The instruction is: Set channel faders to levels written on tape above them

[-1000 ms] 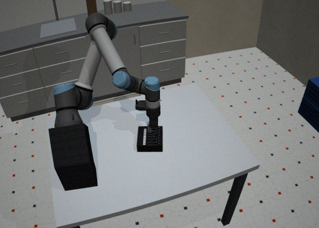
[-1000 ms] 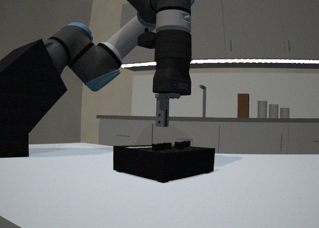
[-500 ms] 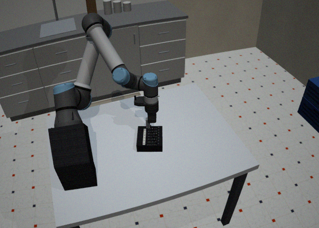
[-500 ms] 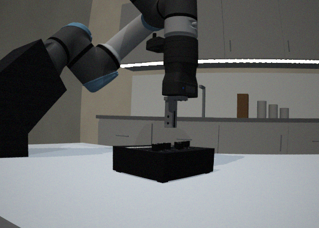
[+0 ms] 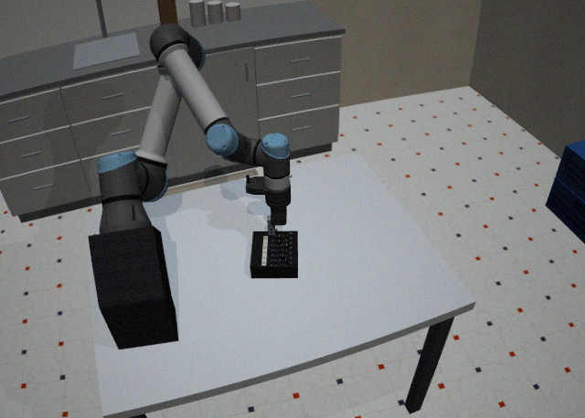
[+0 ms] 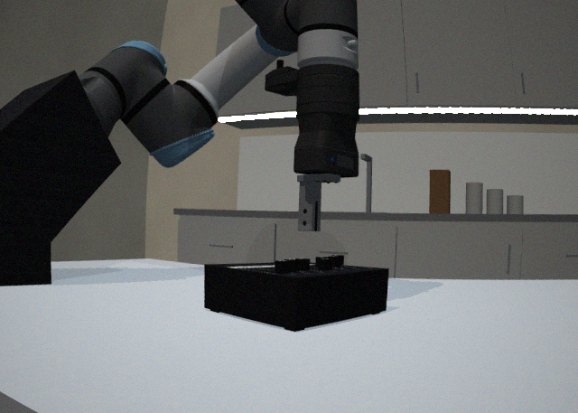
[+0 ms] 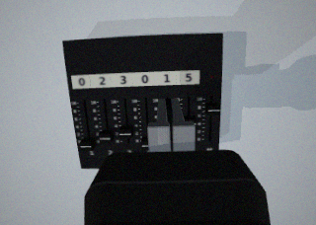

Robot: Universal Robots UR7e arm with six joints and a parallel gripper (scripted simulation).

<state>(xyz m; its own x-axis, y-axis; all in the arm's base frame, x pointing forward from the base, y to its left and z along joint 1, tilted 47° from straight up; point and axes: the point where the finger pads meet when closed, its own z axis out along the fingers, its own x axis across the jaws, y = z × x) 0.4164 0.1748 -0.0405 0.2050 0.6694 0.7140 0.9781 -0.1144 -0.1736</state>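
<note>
Now: hand 3 cm short of the channel 6 cap, 2 cm to the right of it and 5 cm above it. The rest, counted from my hand: channel 3 cap (2 cm ahead, 5 cm to the right, 5 cm below); channel 4 cap (4 cm ahead, 3 cm to the right, 5 cm below); master fader cap (2 cm ahead, 4 cm to the left, 5 cm below).
</note>
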